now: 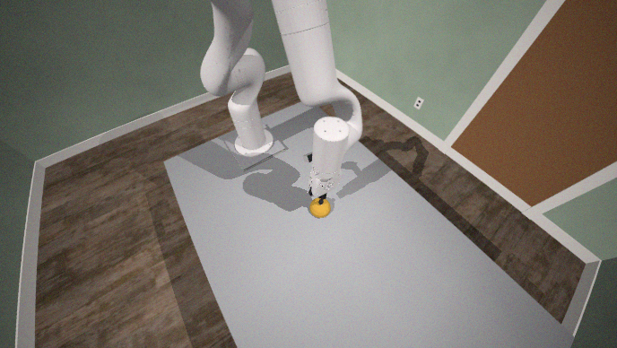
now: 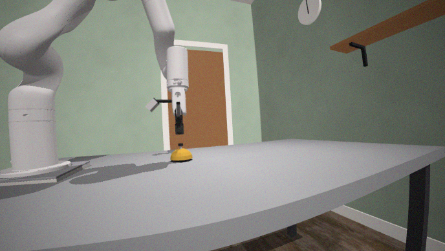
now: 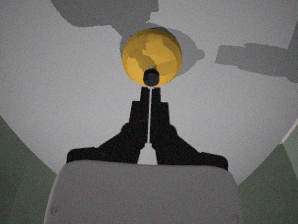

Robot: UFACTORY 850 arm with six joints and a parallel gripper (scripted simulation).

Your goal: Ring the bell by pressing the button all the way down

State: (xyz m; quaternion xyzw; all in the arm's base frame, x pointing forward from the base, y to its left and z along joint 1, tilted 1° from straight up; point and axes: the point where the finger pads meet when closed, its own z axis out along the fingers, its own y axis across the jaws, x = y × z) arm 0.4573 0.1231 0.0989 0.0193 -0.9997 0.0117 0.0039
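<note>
The black button lies 6 cm below my hand. Also, from my hand: yellow dome-shaped bell 8 cm below.
</note>
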